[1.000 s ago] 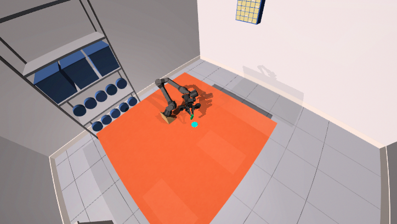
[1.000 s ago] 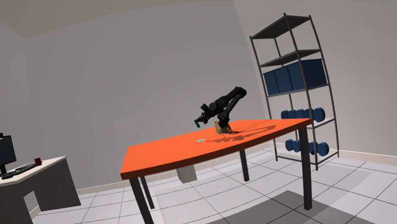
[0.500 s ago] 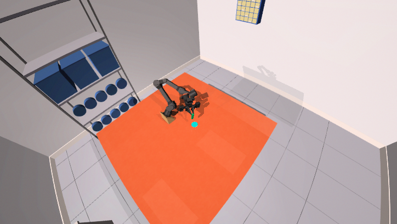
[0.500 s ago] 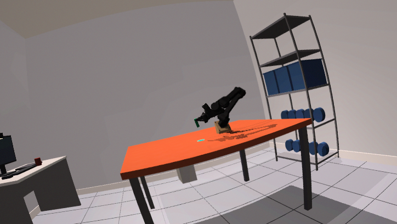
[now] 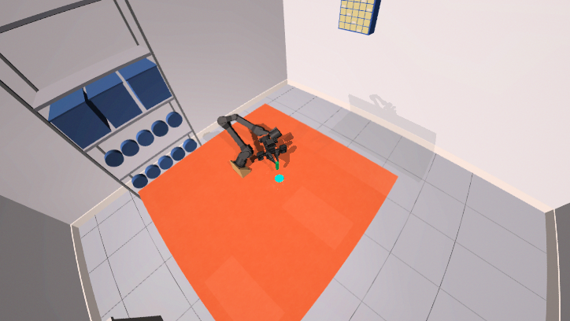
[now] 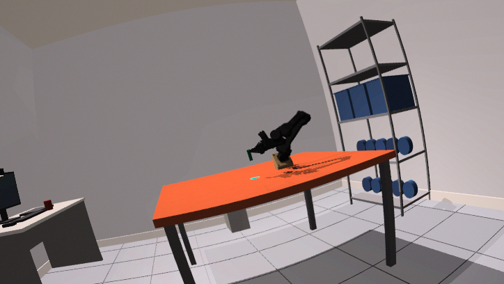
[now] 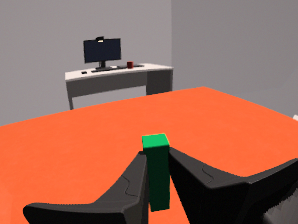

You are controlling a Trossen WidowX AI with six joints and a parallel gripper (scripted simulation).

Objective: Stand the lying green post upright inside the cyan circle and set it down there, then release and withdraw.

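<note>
Now: gripper tip 20 mm above the green post. From my gripper tip the other things lie so: cyan circle: 160 mm below.
</note>
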